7 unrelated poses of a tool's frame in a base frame.
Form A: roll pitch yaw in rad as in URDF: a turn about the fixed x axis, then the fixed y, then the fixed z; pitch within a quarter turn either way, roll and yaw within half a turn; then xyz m.
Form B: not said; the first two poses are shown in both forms.
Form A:
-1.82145 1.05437 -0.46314 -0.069 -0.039 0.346
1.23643 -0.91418 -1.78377 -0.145 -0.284 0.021
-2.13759 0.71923 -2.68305 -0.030 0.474 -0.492
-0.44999 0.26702 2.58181 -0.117 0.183 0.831
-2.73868 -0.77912 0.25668 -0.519 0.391 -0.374
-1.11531 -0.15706 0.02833 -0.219 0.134 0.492
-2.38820 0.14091 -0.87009 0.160 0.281 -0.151
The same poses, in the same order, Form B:
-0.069 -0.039 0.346 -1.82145 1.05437 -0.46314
-0.145 -0.284 0.021 1.23643 -0.91418 -1.78377
-0.030 0.474 -0.492 -2.13759 0.71923 -2.68305
-0.117 0.183 0.831 -0.44999 0.26702 2.58181
-0.519 0.391 -0.374 -2.73868 -0.77912 0.25668
-0.219 0.134 0.492 -1.11531 -0.15706 0.02833
0.160 0.281 -0.151 -2.38820 0.14091 -0.87009

